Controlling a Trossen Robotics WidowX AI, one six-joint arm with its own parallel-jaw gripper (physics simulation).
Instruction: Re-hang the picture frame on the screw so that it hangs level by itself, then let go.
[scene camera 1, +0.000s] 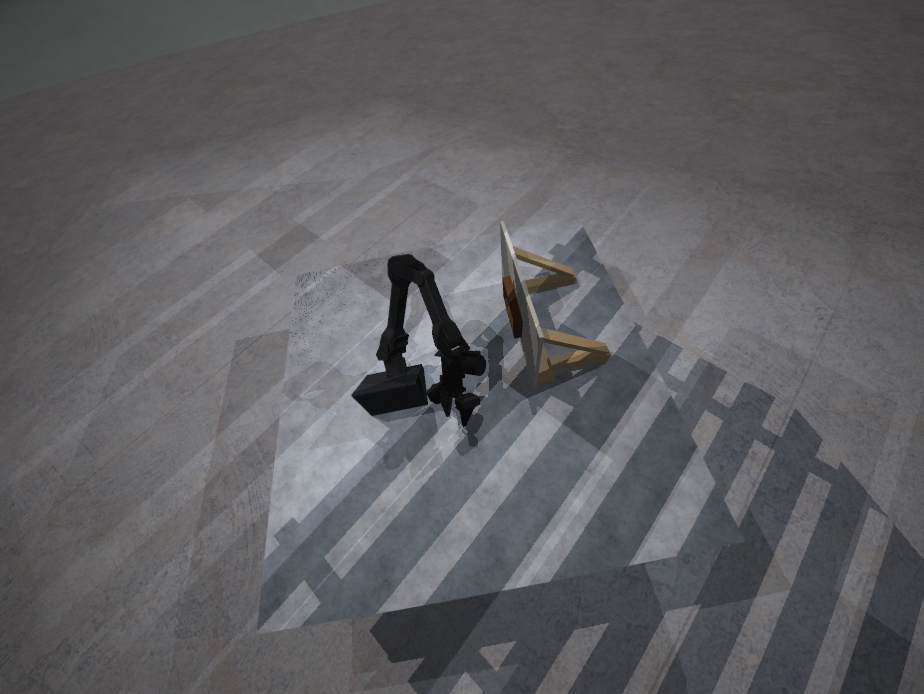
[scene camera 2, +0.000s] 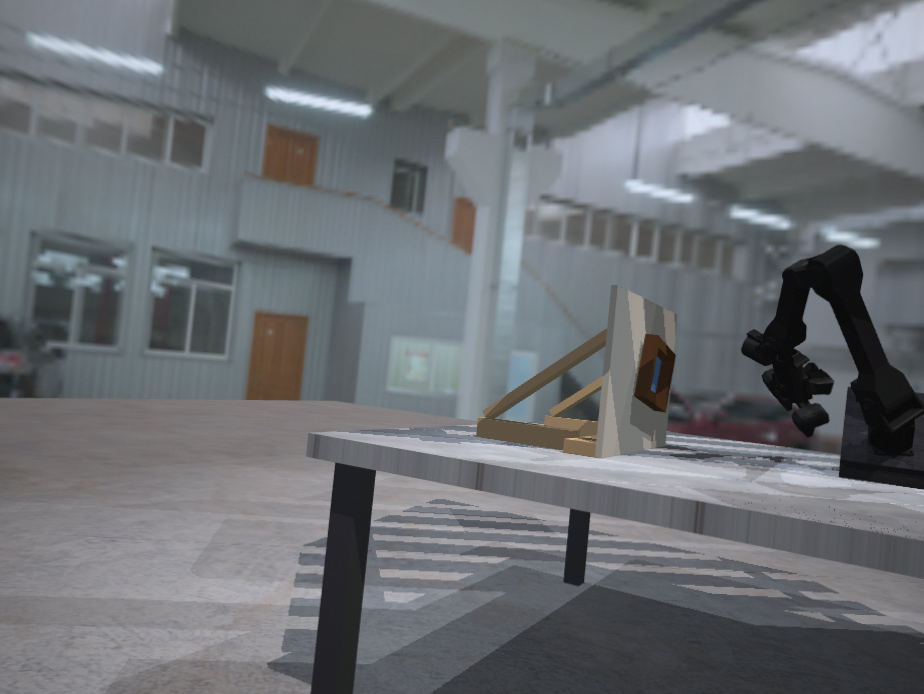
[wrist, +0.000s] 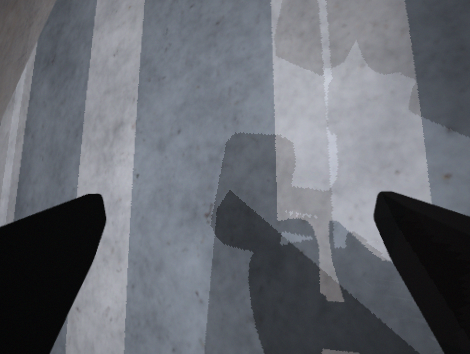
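Pixels of known places: gripper, fingertip midpoint: (scene camera 1: 456, 421) (wrist: 241, 206); arm's base, origin of the base link: (scene camera 1: 396, 373) (scene camera 2: 891, 441).
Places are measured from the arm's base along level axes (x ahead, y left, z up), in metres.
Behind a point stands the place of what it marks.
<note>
The brown picture frame (scene camera 1: 512, 312) @[x 0.410, y 0.007, z 0.135 m] (scene camera 2: 647, 364) @[x 0.435, y 0.142, z 0.100 m], with a blue middle, is against the front of an upright pale board (scene camera 1: 529, 345) @[x 0.431, y -0.087, z 0.074 m] (scene camera 2: 627, 418) @[x 0.459, y 0.168, z -0.008 m]. In the scene camera 2 view its outline looks turned out of level. The screw cannot be made out. My gripper (scene camera 1: 457, 418) @[x 0.147, y -0.225, z 0.009 m] (scene camera 2: 818, 407) (wrist: 241, 206) @[x 0.147, y -0.225, z 0.009 m] is open and empty, pointing down above the table, on the arm's side of the board and apart from the frame. In the wrist view the two black fingers stand wide apart over the tabletop; the picture frame does not show there.
Wooden braces (scene camera 1: 575, 344) @[x 0.562, y -0.131, z 0.074 m] (scene camera 2: 549, 372) @[x 0.598, y 0.250, z 0.065 m] prop the board from behind. The board stands on a grey table (scene camera 1: 321, 455) @[x -0.309, y -0.169, z -0.076 m] (scene camera 2: 522, 485) @[x 0.523, y 0.596, z -0.097 m]. The arm's black base box (scene camera 1: 389, 391) @[x -0.018, y -0.099, z 0.079 m] (scene camera 2: 859, 448) @[x 0.052, y 0.013, z -0.019 m] is on the table, facing the board. Striped shadows cross the tabletop.
</note>
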